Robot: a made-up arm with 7 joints.
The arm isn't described. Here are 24 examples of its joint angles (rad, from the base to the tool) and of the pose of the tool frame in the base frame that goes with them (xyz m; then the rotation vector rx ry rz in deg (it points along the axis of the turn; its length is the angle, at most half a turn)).
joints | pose
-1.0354 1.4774 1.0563 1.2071 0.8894 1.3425 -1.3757 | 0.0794 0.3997 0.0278 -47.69 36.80 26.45
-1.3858 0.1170 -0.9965 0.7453 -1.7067 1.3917 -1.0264 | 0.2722 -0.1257 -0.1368 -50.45 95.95 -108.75
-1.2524 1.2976 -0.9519 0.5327 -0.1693 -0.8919 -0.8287 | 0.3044 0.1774 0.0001 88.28 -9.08 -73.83
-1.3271 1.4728 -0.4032 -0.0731 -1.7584 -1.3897 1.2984 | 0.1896 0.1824 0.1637 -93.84 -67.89 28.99
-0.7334 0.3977 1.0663 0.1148 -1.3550 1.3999 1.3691 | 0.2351 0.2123 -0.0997 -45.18 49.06 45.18
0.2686 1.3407 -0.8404 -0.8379 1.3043 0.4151 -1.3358 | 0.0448 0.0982 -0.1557 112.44 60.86 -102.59
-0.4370 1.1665 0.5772 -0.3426 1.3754 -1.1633 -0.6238 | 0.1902 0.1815 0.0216 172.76 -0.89 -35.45
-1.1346 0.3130 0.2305 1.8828 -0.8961 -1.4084 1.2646 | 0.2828 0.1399 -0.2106 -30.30 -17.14 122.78
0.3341 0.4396 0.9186 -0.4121 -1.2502 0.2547 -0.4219 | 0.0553 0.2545 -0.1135 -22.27 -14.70 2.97
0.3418 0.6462 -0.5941 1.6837 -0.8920 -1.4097 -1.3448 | -0.1336 0.2755 -0.2410 10.24 62.91 -54.83
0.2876 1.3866 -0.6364 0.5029 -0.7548 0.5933 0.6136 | -0.0032 0.3437 -0.1968 78.86 91.29 35.87
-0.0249 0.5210 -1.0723 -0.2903 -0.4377 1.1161 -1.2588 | 0.0131 -0.0046 -0.2792 -35.12 98.57 -117.41
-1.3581 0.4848 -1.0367 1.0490 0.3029 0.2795 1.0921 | 0.3889 0.0531 -0.1189 87.54 -38.13 37.33
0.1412 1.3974 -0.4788 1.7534 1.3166 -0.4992 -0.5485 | -0.0686 0.4212 -0.0556 -49.22 -148.31 62.14
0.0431 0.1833 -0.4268 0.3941 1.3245 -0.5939 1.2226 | 0.0698 -0.0020 -0.3274 46.06 -39.47 -6.93
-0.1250 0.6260 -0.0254 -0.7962 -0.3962 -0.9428 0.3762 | 0.1148 0.0897 -0.0547 -19.31 -81.86 -12.20
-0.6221 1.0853 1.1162 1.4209 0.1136 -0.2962 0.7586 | 0.1381 0.3979 -0.1186 11.01 2.55 109.77
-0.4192 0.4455 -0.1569 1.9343 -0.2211 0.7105 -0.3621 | -0.0119 0.2090 -0.3315 -13.64 133.66 25.67
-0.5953 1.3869 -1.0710 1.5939 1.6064 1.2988 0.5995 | 0.1261 0.3840 -0.0240 -109.38 -7.58 -5.46
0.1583 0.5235 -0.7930 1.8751 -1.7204 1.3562 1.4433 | -0.1809 0.2042 -0.2612 -43.65 -122.82 -53.40
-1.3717 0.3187 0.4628 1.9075 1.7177 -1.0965 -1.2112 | 0.3241 0.0229 -0.1815 62.54 22.26 -131.40
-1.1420 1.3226 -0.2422 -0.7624 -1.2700 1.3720 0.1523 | 0.1964 0.0816 0.0387 50.73 20.32 -28.61
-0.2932 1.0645 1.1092 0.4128 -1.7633 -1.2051 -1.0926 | 0.0541 0.3704 0.0045 32.92 -111.60 24.24
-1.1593 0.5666 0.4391 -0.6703 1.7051 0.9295 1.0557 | 0.1482 0.1461 0.0928 -18.72 57.37 -165.00
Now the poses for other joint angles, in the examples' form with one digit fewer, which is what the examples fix.
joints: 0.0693 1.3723 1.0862 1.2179 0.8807 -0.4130 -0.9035
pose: 0.043 0.431 -0.016 57.3 78.1 4.5
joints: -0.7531 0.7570 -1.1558 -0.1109 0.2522 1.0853 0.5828
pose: 0.226 0.049 -0.215 93.1 4.9 2.0
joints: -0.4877 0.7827 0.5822 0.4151 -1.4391 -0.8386 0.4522
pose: 0.189 0.314 -0.074 -54.1 -64.2 66.2
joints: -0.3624 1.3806 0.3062 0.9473 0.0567 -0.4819 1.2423
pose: 0.174 0.377 -0.010 69.2 -44.4 89.5
